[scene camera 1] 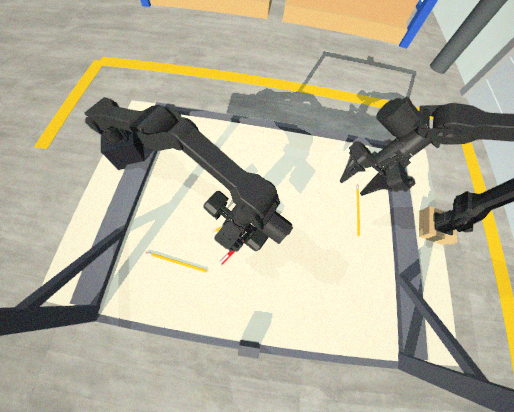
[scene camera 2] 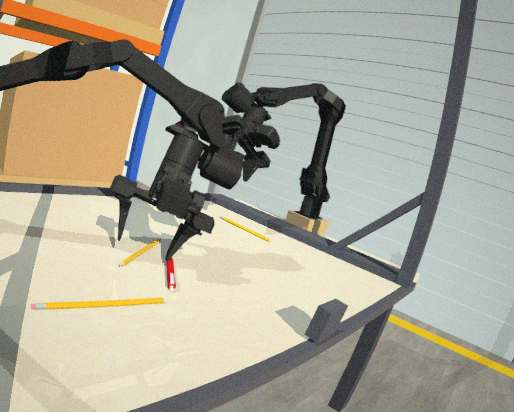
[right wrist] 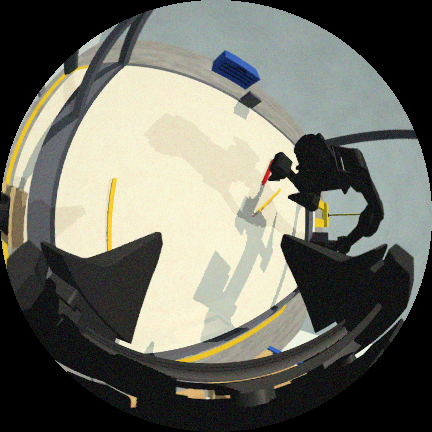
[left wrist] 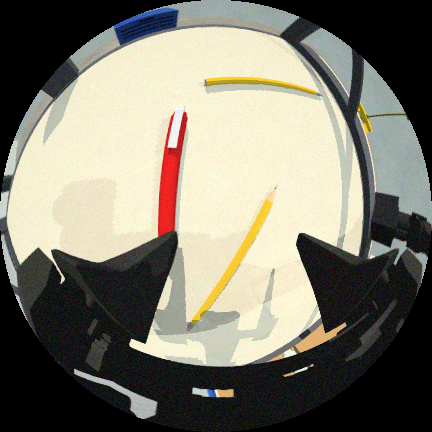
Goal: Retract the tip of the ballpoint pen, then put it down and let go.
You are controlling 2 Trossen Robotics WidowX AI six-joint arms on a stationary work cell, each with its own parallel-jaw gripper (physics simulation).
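Frame: origin at the left arm's base, x ahead, y left, z up, level; centimetres.
Seen in the pictures: left gripper, fingertip midpoint: [scene camera 2: 142,250] [right wrist: 278,187] [left wrist: 240,238]; right gripper, fingertip midpoint: [scene camera 1: 350,188] [right wrist: 224,240]; left arm's base, link origin: [scene camera 1: 116,135] [right wrist: 326,245]; right arm's base, link origin: [scene camera 1: 443,223] [scene camera 2: 309,215].
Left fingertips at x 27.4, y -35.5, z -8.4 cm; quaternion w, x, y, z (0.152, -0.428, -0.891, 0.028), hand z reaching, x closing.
Observation:
Pixels of each thing's top centre, then the offset from my left fingertips to it.
- red ballpoint pen, top centre: [left wrist: 165,191] [scene camera 2: 171,265] [scene camera 1: 235,247] [right wrist: 270,170] dx +0.5, dy -5.8, dz -0.7 cm
- yellow pencil, top centre: [left wrist: 227,279] [scene camera 2: 142,248] [right wrist: 271,199] dx +3.7, dy +2.5, dz -1.3 cm
- second pencil, top centre: [scene camera 2: 100,301] [left wrist: 283,82] [scene camera 1: 175,261] dx -17.1, dy -5.2, dz -1.5 cm
- third pencil, top centre: [right wrist: 108,238] [scene camera 2: 244,227] [scene camera 1: 358,208] dx +43.3, dy -3.7, dz -1.5 cm
The red ballpoint pen [scene camera 1: 228,257] [scene camera 2: 171,274] [left wrist: 169,185] [right wrist: 267,173] lies on the table. Its white clip end points away from the left gripper in the left wrist view. Its other end is hidden behind the left gripper's finger, so the tip cannot be seen. My left gripper [scene camera 2: 144,250] [left wrist: 240,238] [right wrist: 278,187] is open and empty above the table, with one fingertip over or beside the pen. My right gripper [scene camera 1: 352,187] [right wrist: 224,240] is open and empty, raised above the table at the right of scene camera 1.
One yellow pencil [scene camera 2: 140,253] [left wrist: 235,260] [right wrist: 267,201] lies below the left gripper's open fingers. A second pencil [scene camera 1: 177,261] [scene camera 2: 105,303] [left wrist: 260,81] lies near the pen. A third pencil [scene camera 1: 358,210] [scene camera 2: 245,229] [right wrist: 111,215] lies near the right gripper. A dark frame edges the table.

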